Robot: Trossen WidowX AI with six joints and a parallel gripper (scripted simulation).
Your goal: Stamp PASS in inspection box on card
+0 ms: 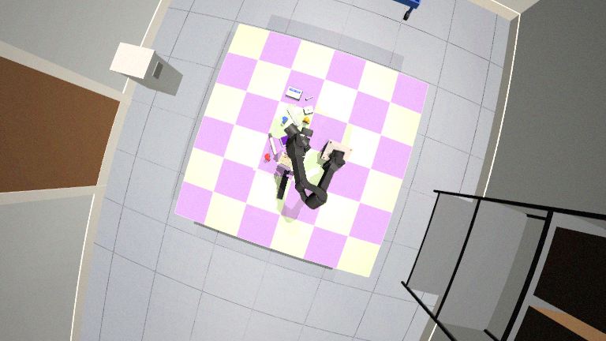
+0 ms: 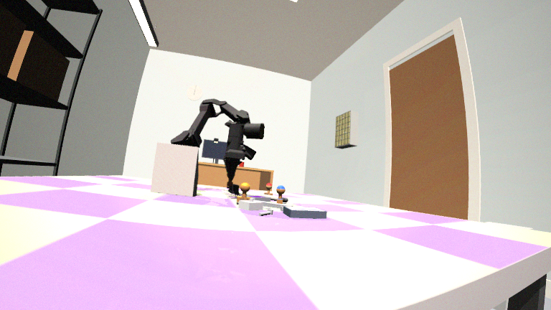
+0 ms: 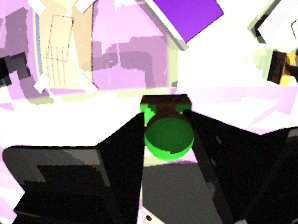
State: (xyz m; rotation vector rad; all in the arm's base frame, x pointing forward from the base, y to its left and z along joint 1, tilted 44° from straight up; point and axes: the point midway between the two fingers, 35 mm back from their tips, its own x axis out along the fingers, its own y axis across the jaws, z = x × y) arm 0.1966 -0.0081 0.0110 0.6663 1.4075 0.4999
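My gripper tip is 10 cm short of the purple ink pad, 6 cm above it and 3 cm to the left of it. Also, from my gripper tip: orange-knobbed stamp: 16 cm to the right, 4 cm below, 2 cm ahead; white card: 10 cm to the left, 7 cm below, 7 cm ahead; green-knobbed stamp: 1 cm below.
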